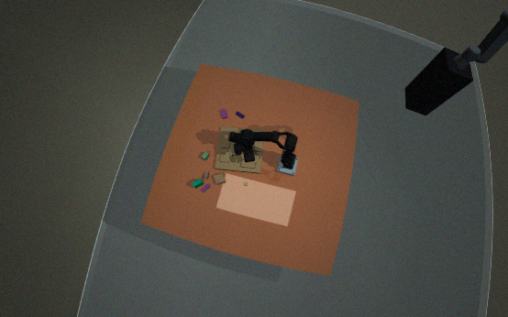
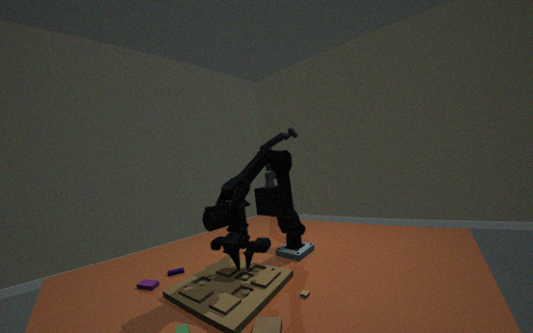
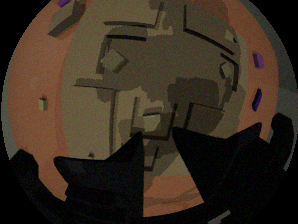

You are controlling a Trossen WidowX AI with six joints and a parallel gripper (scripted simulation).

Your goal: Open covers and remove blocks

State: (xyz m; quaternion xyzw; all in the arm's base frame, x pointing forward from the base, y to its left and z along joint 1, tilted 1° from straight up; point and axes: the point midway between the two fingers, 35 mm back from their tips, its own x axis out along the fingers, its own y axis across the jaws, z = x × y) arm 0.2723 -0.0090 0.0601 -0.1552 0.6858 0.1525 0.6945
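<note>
My gripper tip is 60 mm short of the tan puzzle board and 30 mm above it. Round my gripper tip: dark purple block (260 mm to the right, 130 mm ahead, 40 mm below).
</note>
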